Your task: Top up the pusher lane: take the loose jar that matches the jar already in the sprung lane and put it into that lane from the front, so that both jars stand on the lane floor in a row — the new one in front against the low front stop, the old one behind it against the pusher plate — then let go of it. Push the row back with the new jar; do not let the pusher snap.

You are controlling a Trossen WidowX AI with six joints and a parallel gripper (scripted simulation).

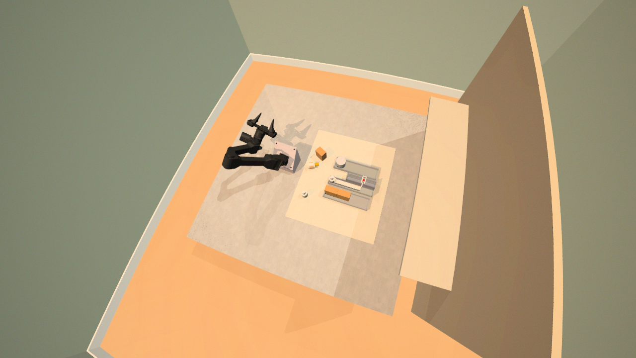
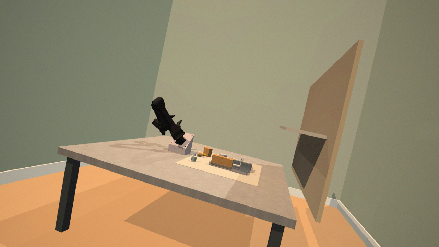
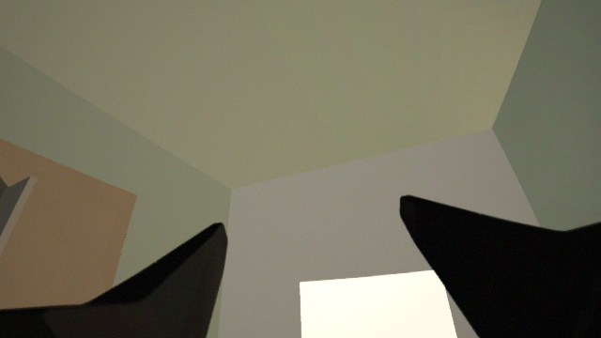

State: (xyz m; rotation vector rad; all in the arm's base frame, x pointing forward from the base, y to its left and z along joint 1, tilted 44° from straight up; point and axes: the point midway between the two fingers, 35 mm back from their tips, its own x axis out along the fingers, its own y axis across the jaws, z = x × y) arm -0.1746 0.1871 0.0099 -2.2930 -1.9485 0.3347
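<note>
My gripper tip is now 480 mm short of the grey lid and 230 mm above it. From my gripper tip the other things lie so: grey lane rack: 620 mm ahead, 90 mm to the right, 240 mm below.
</note>
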